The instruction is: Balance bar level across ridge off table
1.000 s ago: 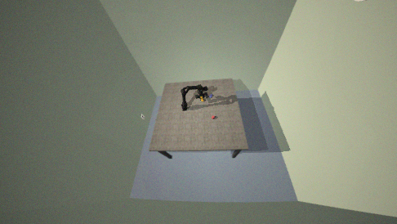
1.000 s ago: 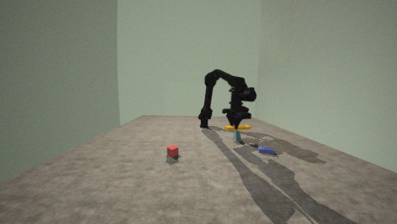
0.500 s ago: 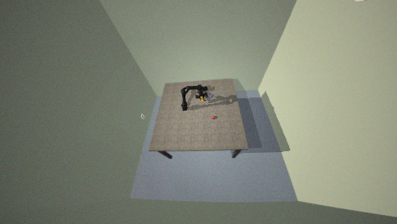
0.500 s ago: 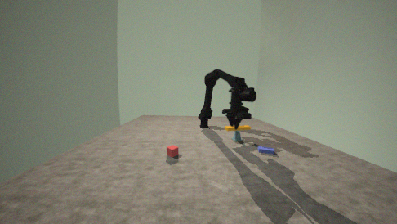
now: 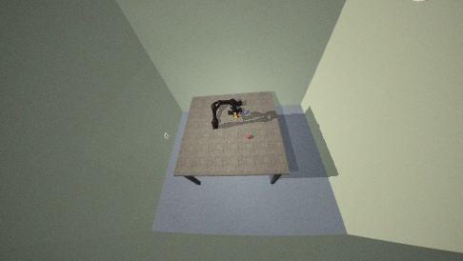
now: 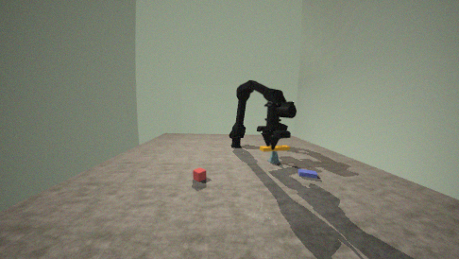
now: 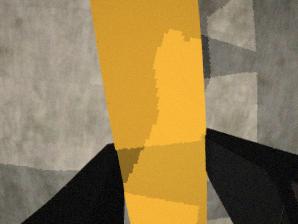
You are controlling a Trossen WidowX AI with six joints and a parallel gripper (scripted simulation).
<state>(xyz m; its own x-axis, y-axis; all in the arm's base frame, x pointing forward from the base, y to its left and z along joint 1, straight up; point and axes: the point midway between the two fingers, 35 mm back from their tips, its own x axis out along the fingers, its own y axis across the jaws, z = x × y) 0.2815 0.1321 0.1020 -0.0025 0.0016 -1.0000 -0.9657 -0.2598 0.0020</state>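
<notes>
My gripper tip is now 3 cm to the right of the yellow bar and 1 cm past it. From my gripper tip the other things lie so: flat blue block (15 cm ahead, 11 cm to the left, 6 cm below); red cube (32 cm to the right, 16 cm ahead, 5 cm below).
</notes>
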